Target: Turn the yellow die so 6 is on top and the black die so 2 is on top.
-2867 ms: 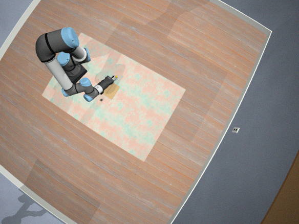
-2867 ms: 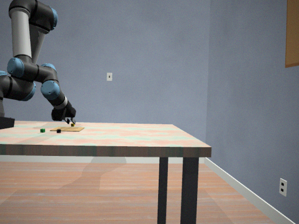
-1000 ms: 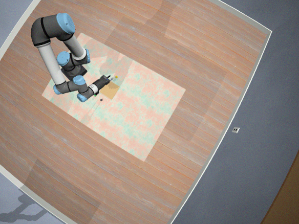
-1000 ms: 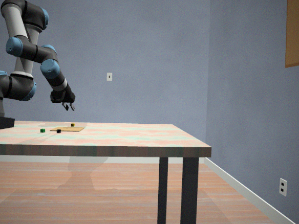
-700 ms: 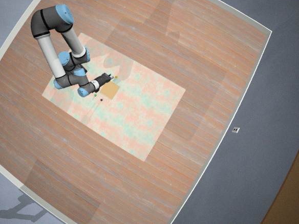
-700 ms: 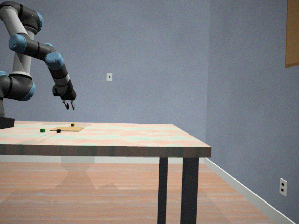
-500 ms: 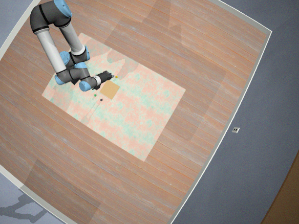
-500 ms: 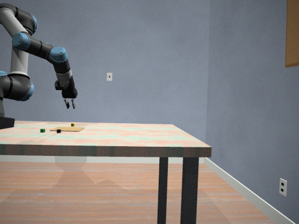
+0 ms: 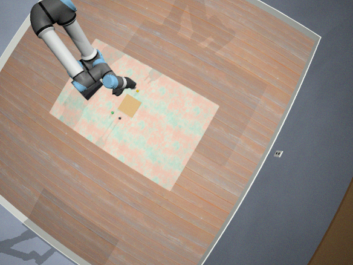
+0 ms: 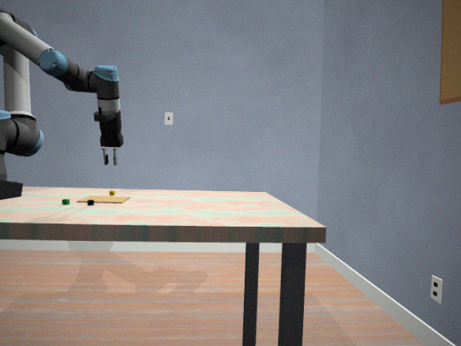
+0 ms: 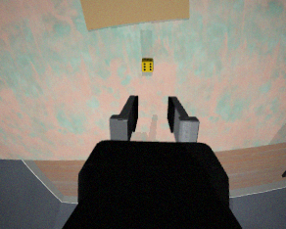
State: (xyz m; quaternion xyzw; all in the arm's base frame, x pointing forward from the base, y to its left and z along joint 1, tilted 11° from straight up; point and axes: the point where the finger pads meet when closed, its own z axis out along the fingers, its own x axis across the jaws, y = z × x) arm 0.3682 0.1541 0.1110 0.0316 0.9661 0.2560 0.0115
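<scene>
The yellow die lies 10 mm ahead of my hand and 120 mm below it. Also, from my hand: black die 10 mm ahead, 250 mm to the right, 120 mm below; tan mat 20 mm ahead, 130 mm to the right, 130 mm below; green die 60 mm behind, 250 mm to the right, 120 mm below.
</scene>
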